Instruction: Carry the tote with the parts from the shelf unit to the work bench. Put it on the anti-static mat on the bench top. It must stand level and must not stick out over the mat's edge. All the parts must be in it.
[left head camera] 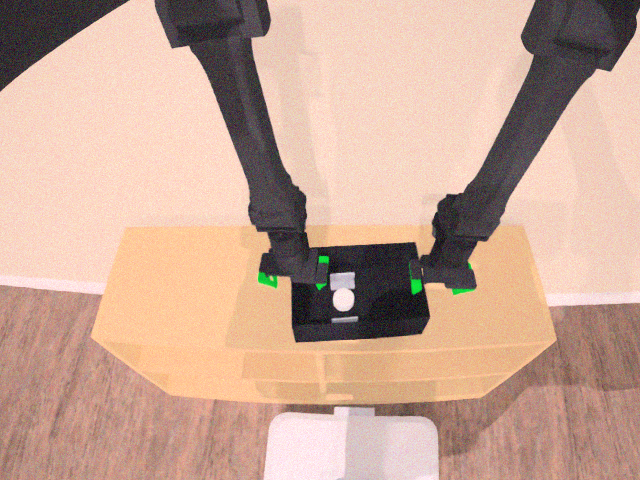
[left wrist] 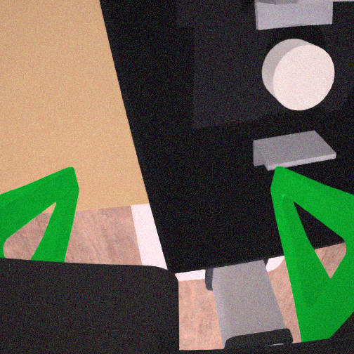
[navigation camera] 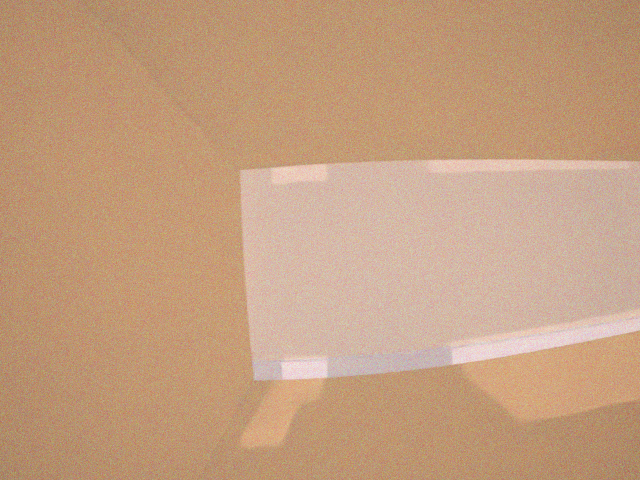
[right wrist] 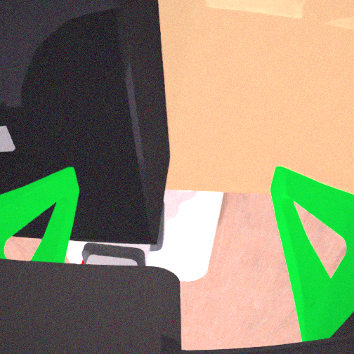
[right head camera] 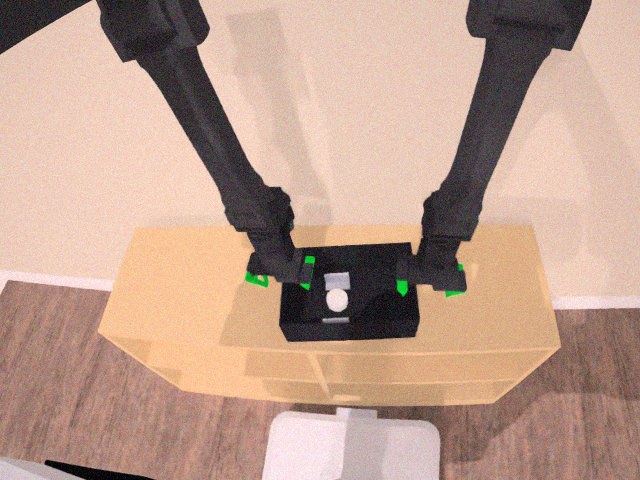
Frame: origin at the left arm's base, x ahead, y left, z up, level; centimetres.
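Where they show: left gripper, fingertip midpoint: (left head camera: pixel 298 286) (right head camera: pixel 287 286); right gripper, fingertip midpoint: (left head camera: pixel 433 292) (right head camera: pixel 424 294).
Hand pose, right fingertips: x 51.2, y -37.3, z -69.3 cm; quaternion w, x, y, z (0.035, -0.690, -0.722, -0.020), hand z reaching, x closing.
Each offset is from my right fingertips to the top centre of the thing. Level surfaces: height alone.
The black tote @[dx +2.6, dy +16.9, dz -0.7 cm] (left head camera: pixel 382 329) (right head camera: pixel 372 330) (left wrist: pixel 150 125) (right wrist: pixel 150 100) stands on the shelf unit's top board @[dz -10.7 cm] (left head camera: pixel 175 289) (right head camera: pixel 180 289) (left wrist: pixel 50 100) (right wrist: pixel 250 100). In it are a white round part @[dx +2.3, dy +20.0, dz -8.0 cm] (left head camera: pixel 343 299) (right head camera: pixel 337 299) (left wrist: pixel 303 75), a grey bracket @[dx +7.0, dy +20.4, dz -6.4 cm] (left head camera: pixel 342 280) (right head camera: pixel 337 281) and a second grey bracket @[dx -4.9, dy +19.4, dz -6.4 cm] (left head camera: pixel 344 319) (right head camera: pixel 336 320) (left wrist: pixel 295 150) near the front wall. My left gripper (left head camera: pixel 294 276) (right head camera: pixel 282 276) (left wrist: pixel 174 177) is open above the tote's left wall. My right gripper (left head camera: pixel 439 281) (right head camera: pixel 429 283) (right wrist: pixel 174 177) is open above its right wall. The work bench cannot be made out clearly.
My white base (left head camera: pixel 305 444) (right head camera: pixel 305 444) (right wrist: pixel 200 240) is in front of the shelf unit. A pale wall (left head camera: pixel 377 129) (right head camera: pixel 387 129) rises behind it. A grey surface with a black strip shows at the right head view's lower left. A pale rectangular surface (navigation camera: pixel 439 248) shows in the navigation view.
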